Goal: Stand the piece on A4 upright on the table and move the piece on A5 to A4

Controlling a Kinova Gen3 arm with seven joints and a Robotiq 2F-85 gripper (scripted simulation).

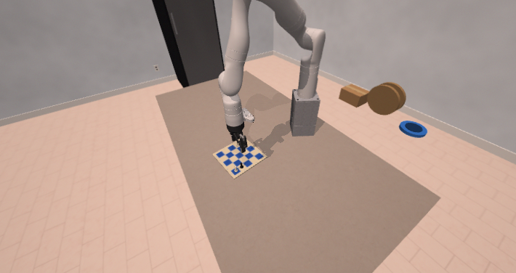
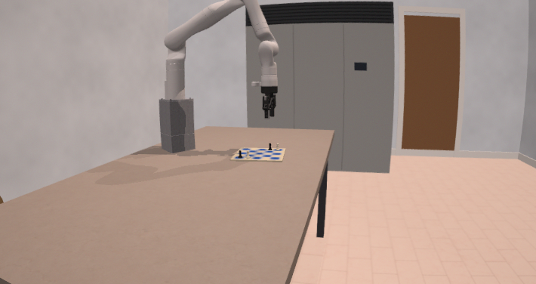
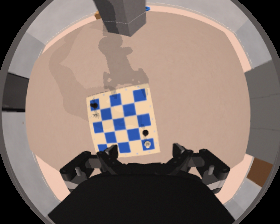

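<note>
The cream chessboard lies 160 mm below my hand, 80 mm to the right of it and 30 mm behind it.
</note>
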